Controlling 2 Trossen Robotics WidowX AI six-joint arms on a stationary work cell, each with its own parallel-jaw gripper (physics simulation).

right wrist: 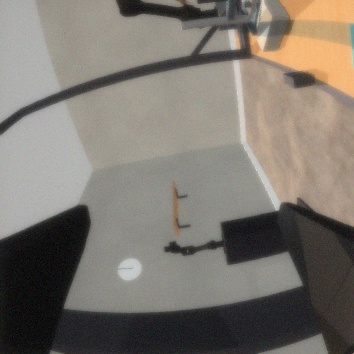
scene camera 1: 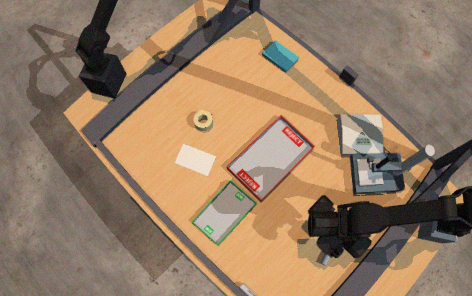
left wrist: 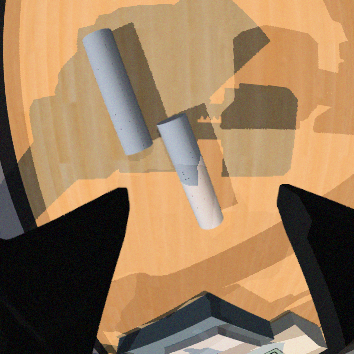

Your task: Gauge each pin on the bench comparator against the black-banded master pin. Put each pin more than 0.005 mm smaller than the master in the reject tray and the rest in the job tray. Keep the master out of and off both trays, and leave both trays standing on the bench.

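Places are measured from the left arm's base along level axes (x ahead, y left, z up), in millimetres.
Pixels of known places: left gripper, fingertip midpoint: [left wrist: 205,195]; right gripper, fingertip midpoint: [right wrist: 185,214]; left arm's base, origin of the base link: [right wrist: 216,15] [scene camera 1: 446,222]; right arm's base, origin of the base link: [scene camera 1: 97,65].
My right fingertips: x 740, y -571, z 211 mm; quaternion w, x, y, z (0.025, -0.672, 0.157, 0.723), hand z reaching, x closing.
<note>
For each thing: its middle in the pictures, then the offset to it from my right fingertips. "spot": a spot on its surface instead.
- comparator, body centre: [scene camera 1: 384,143] [right wrist: 224,15] dz -171, dx -474, dy +394 mm
- reject tray, body centre: [scene camera 1: 271,157] dz -286, dx -166, dy +482 mm
- job tray, body centre: [scene camera 1: 224,212] dz -289, dx -74, dy +678 mm
- display box, surface spot: [right wrist: 272,25] spot: dz -255, dx -377, dy +296 mm
- tape roll, body centre: [scene camera 1: 203,120] dz -282, dx +62, dy +424 mm
- white card, body centre: [scene camera 1: 195,159] dz -295, dx +53, dy +546 mm
- teal block, body centre: [scene camera 1: 280,56] dz -288, dx -119, dy +126 mm
- pale object, body centre: [scene camera 1: 250,294] dz -287, dx -208, dy +889 mm
Two grey pins lie on the bench in the left wrist view: one pin [left wrist: 116,92] at upper left, another pin [left wrist: 192,175] near the middle. No black band shows on them. One grey pin [scene camera 1: 326,259] shows beside my left gripper [scene camera 1: 344,245] [left wrist: 203,189], which is open, above the bench, with the middle pin in the gap between its fingertips as seen by its camera. The comparator [scene camera 1: 357,185] [left wrist: 220,311] stands at right in scene camera 1. The reject tray [scene camera 1: 270,150] and job tray [scene camera 1: 220,215] stand with bare floors. My right gripper [right wrist: 185,214] is open and empty, facing the room.
A display box [scene camera 1: 361,131] [right wrist: 272,25] is beside the comparator. A tape roll [scene camera 1: 203,120], white card [scene camera 1: 195,159] and teal block [scene camera 1: 280,56] lie on the bench. A pale object [scene camera 1: 247,290] shows partly at the bottom edge. Dark rails [scene camera 1: 165,72] border the bench.
</note>
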